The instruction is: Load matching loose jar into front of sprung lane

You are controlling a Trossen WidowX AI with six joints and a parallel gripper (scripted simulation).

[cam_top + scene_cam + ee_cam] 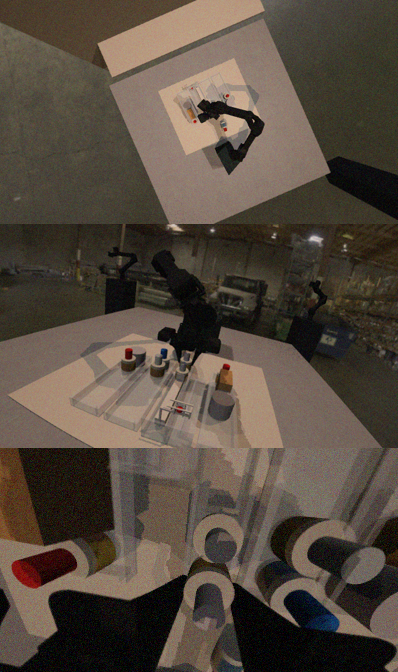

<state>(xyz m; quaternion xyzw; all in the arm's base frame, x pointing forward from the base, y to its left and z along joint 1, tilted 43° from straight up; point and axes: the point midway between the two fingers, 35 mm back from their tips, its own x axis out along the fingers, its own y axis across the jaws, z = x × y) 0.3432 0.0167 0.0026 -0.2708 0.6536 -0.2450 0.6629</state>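
The orange box lies 13 cm to the left of my gripper tip, 6 cm ahead of it and 1 cm below it. Also, from my gripper tip: wire pusher plate 15 cm ahead, 3 cm to the left.
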